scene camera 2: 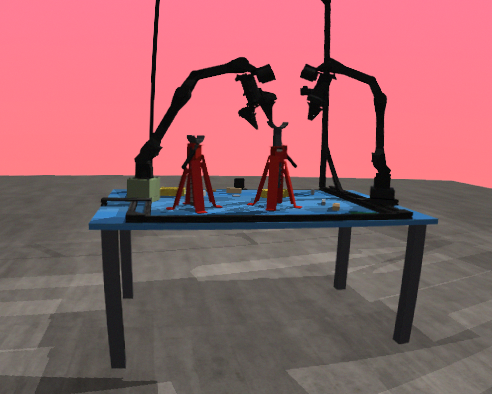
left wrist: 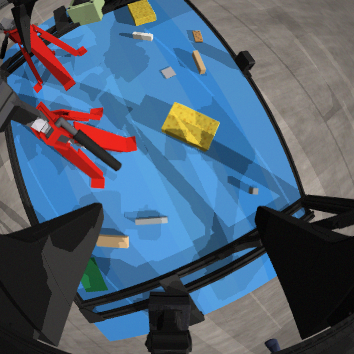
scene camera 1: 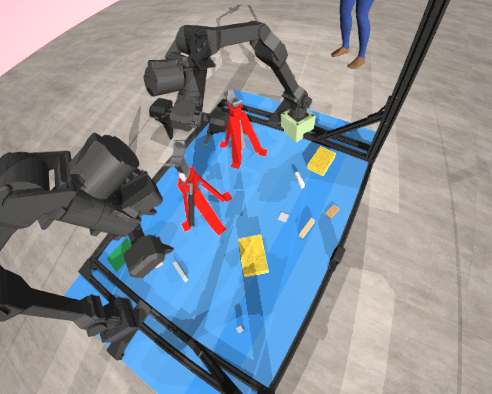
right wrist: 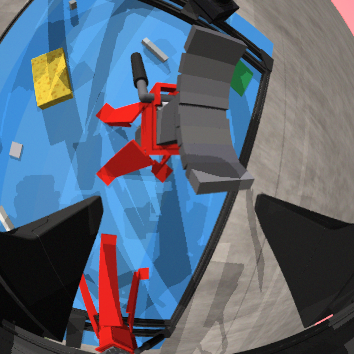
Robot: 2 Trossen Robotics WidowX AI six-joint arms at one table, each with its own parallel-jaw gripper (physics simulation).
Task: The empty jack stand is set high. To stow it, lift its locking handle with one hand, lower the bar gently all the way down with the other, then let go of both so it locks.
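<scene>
The high-set red jack stand stands upright. Its grey bar with curved saddle sticks up well above the red body. Its black-gripped locking handle slants down from the top. My right gripper is open and empty, close beside the saddle top; contact cannot be told. My left gripper is open and empty, above the table on the handle's side, apart from the handle.
A second red jack stand, its saddle low, stands beside the first. Yellow sponges, small blocks and a green piece lie on the blue table. A black frame runs along its edges.
</scene>
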